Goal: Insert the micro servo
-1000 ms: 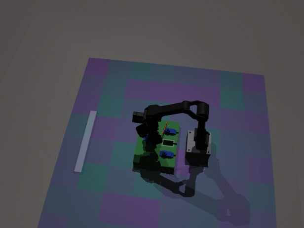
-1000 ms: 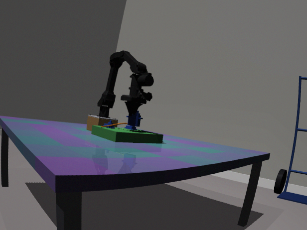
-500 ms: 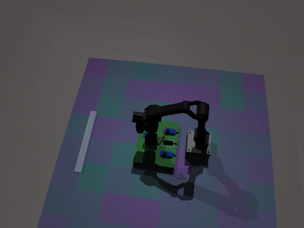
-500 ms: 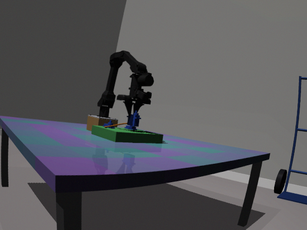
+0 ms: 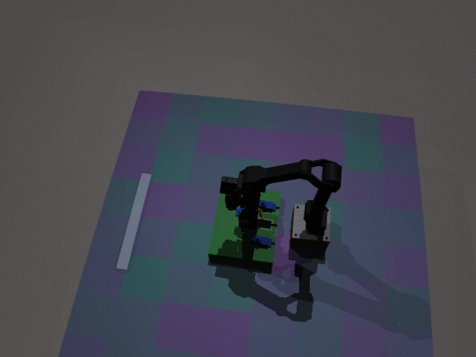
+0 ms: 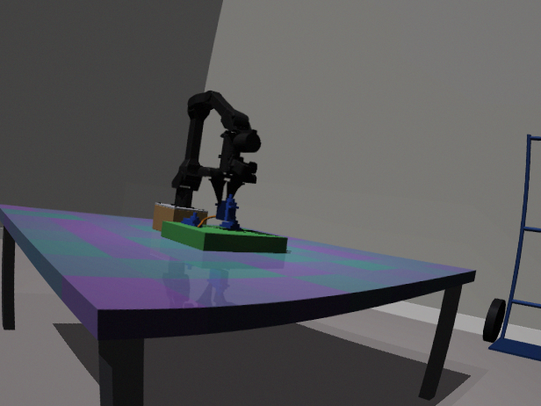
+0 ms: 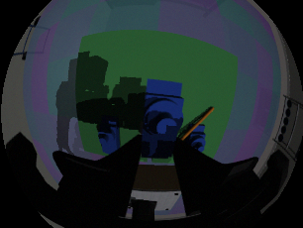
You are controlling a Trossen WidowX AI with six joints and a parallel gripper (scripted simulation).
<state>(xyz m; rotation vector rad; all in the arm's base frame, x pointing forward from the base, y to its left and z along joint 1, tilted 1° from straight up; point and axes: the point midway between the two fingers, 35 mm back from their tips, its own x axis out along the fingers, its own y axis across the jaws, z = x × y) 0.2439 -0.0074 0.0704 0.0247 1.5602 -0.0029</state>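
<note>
The green deck is 60 mm ahead of my gripper tip and 100 mm below it.
</note>
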